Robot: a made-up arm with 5 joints.
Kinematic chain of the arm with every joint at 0, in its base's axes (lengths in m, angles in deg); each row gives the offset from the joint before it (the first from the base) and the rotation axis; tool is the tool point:
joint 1: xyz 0 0 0.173 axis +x
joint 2: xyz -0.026 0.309 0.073 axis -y
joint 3: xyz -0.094 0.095 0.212 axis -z
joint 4: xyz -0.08 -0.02 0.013 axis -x
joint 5: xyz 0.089 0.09 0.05 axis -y
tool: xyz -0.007 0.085 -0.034
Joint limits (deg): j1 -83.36..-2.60 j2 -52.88..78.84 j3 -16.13..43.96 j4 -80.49..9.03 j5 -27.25..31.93
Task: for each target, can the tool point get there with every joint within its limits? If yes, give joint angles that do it. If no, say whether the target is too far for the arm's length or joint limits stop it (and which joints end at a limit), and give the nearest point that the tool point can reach.
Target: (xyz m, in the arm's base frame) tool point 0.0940 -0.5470 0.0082
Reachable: no: joint limits stop it (at a limit: joint 1, joint 2, joint 3, joint 4, joint 5) | nearest point -0.2710 0.0326 -0.3776 | short by 0.786 m
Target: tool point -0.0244 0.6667 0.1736
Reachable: yes | joints -39.96 -13.34 10.15 -37.61 -13.03
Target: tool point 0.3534 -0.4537 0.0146
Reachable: no: joint limits stop it (at a limit: joint 1, joint 2, joint 3, joint 4, joint 5) | nearest point 0.1628 0.2361 -0.3043 | short by 0.784 m
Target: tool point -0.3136 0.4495 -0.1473
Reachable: yes | joints -65.75 50.92 34.83 -41.25 26.02
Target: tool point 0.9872 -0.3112 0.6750
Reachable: no: too far | nearest point 0.2428 0.4008 0.5367 | short by 1.039 m
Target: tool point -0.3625 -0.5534 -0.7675
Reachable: no: too far | nearest point -0.2710 0.0326 -0.3776 | short by 0.710 m
